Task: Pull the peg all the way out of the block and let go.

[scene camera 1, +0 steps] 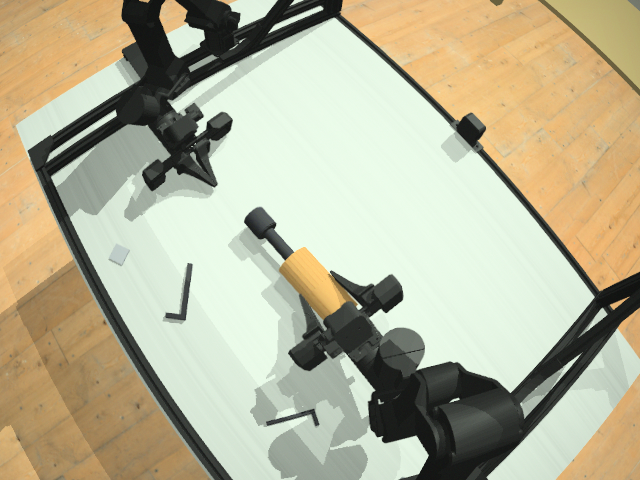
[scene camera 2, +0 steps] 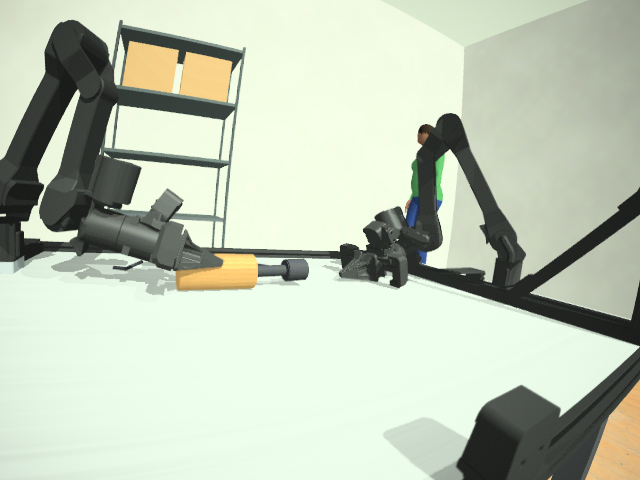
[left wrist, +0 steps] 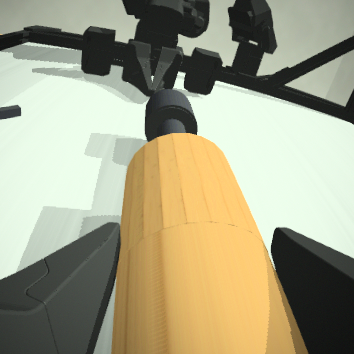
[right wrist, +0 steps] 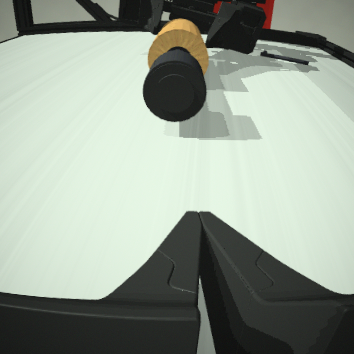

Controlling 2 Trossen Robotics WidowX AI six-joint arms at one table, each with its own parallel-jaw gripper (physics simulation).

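Places are measured from the left arm's base along level axes (x right, y back, z down), in millimetres.
Where they show: left gripper, between the fingertips: (scene camera 1: pixel 315 283) (scene camera 2: pixel 219 263) (left wrist: pixel 197 237) (right wrist: pixel 180 36); right gripper, between the fingertips: (scene camera 1: pixel 216 185) (scene camera 2: pixel 340 275) (left wrist: pixel 150 93) (right wrist: pixel 196 222); right arm's base, origin of its link: (scene camera 1: pixel 219 43) (scene camera 2: pixel 504 288) (left wrist: pixel 242 73).
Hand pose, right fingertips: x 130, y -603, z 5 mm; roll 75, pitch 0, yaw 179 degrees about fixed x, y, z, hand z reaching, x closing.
Things, the pixels of their top centre, and the offset from my right fingertips. "spot": a spot on its surface instead.
- orange wooden cylindrical block, centre of its top: (left wrist: pixel 218 218) (right wrist: pixel 179 22) (scene camera 1: pixel 319 282) (scene camera 2: pixel 216 254) dx +8, dy +251, dz -42 mm
- dark peg, centre of its top: (left wrist: pixel 181 116) (right wrist: pixel 177 43) (scene camera 1: pixel 276 237) (scene camera 2: pixel 273 258) dx +10, dy +152, dz -35 mm
- small grey square, a spot on its surface: (scene camera 1: pixel 118 254) spot: dx -211, dy -21, dz +11 mm
- black box-shaped device, a spot on its surface: (scene camera 2: pixel 511 431) (scene camera 1: pixel 484 129) spot: dx +455, dy +239, dz -36 mm
The orange wooden cylindrical block (scene camera 1: pixel 305 273) (scene camera 2: pixel 232 276) (left wrist: pixel 185 190) (right wrist: pixel 179 36) lies lengthwise, low at the table. The dark peg (scene camera 1: pixel 260 222) (scene camera 2: pixel 295 269) (left wrist: pixel 170 107) (right wrist: pixel 175 92) has a thick head and a thinner shaft; the head and part of the shaft stick out of the block's end, and the rest is hidden inside. My left gripper (scene camera 1: pixel 316 284) (scene camera 2: pixel 220 262) (left wrist: pixel 197 237) is shut on the block, one finger on each side. My right gripper (scene camera 1: pixel 215 184) (scene camera 2: pixel 341 274) (left wrist: pixel 150 93) (right wrist: pixel 196 222) is shut and empty, a short way from the peg's head, not touching it.
Two thin dark L-shaped pieces (scene camera 1: pixel 186 294) (scene camera 1: pixel 292 417) and a small grey square (scene camera 1: pixel 118 254) lie in the lower-left part of scene camera 1. A black frame (scene camera 1: pixel 129 359) edges the table. A black box-shaped device (scene camera 1: pixel 471 127) (scene camera 2: pixel 511 431) is mounted at that edge.
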